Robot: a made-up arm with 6 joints.
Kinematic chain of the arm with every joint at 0, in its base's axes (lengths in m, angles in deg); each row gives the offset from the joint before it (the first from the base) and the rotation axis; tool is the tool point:
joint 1: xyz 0 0 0.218 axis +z
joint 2: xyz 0 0.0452 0 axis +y
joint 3: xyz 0 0 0.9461 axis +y
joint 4: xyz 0 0 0.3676 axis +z
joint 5: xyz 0 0 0 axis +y
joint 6: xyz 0 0 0.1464 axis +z
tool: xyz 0 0 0
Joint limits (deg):
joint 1: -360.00..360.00
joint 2: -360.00..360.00
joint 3: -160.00..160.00
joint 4: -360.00..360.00
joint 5: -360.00..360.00
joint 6: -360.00..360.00
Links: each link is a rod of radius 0.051 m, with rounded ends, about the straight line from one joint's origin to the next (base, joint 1, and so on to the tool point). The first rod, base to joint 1, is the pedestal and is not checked.
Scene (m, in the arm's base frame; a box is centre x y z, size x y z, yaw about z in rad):
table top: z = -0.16
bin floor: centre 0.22 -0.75 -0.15 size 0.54 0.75 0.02 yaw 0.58
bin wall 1: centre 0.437 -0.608 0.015 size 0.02 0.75 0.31 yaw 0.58
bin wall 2: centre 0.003 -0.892 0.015 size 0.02 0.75 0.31 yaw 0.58
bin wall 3: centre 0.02 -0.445 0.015 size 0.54 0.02 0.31 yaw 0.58
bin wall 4: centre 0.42 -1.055 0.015 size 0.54 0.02 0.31 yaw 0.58
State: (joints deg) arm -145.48 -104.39 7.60 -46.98 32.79 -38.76
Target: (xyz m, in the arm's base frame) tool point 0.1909 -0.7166 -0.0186
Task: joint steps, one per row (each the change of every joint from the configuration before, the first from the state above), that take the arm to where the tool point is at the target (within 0.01 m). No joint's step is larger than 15 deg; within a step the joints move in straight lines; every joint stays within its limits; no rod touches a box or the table.
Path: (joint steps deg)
1: -11.67 6.55 -14.81 0.18 -4.50 0.00
2: -11.67 6.54 -14.82 0.19 -4.50 0.00
3: -11.67 6.55 -14.81 0.18 -4.49 0.00
4: -11.67 6.55 -14.82 0.19 -4.50 0.00
5: -11.67 6.54 -14.81 0.18 -4.50 0.00
6: -11.67 6.55 -14.82 0.19 -4.50 0.00
7: -11.67 6.55 -14.81 0.18 -4.50 0.00
8: -11.67 6.54 -14.82 0.19 -4.50 0.00
9: -11.67 6.55 -14.81 0.18 -4.49 0.00
10: -0.07 -14.73 1.07 -0.02 0.49 0.00
11: -0.07 -14.72 1.08 -0.03 0.50 0.00

